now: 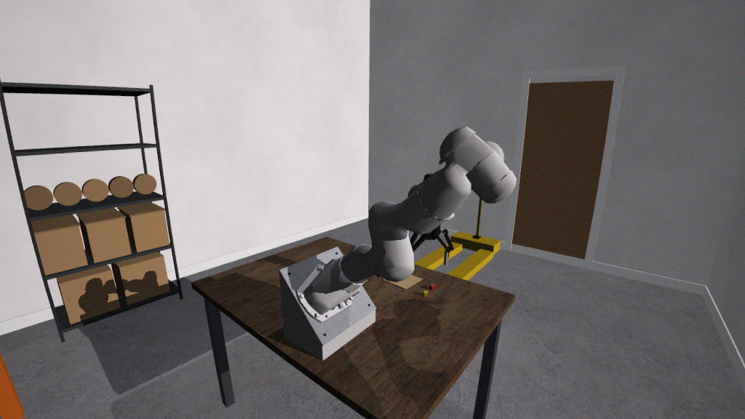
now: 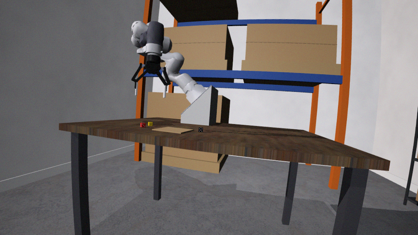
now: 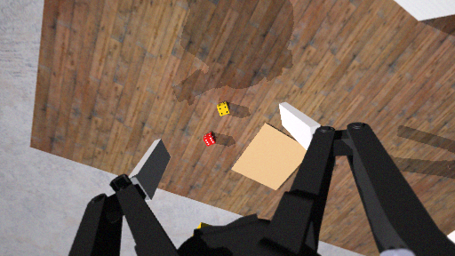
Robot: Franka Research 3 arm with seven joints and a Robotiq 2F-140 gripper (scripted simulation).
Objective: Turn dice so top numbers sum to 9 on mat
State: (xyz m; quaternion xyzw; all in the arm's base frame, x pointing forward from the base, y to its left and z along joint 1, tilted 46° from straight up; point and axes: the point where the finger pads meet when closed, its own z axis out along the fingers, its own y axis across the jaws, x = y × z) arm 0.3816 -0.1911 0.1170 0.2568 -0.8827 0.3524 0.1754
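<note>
Now: the yellow die 1 cm ahead of my hand, 1 cm to the left of it and 15 cm below it. From my hand the other things lie so: red die: 9 cm ahead, 1 cm to the left, 15 cm below; black die: 8 cm ahead, 29 cm to the left, 15 cm below; tan mat: 10 cm ahead, 16 cm to the left, 16 cm below.
</note>
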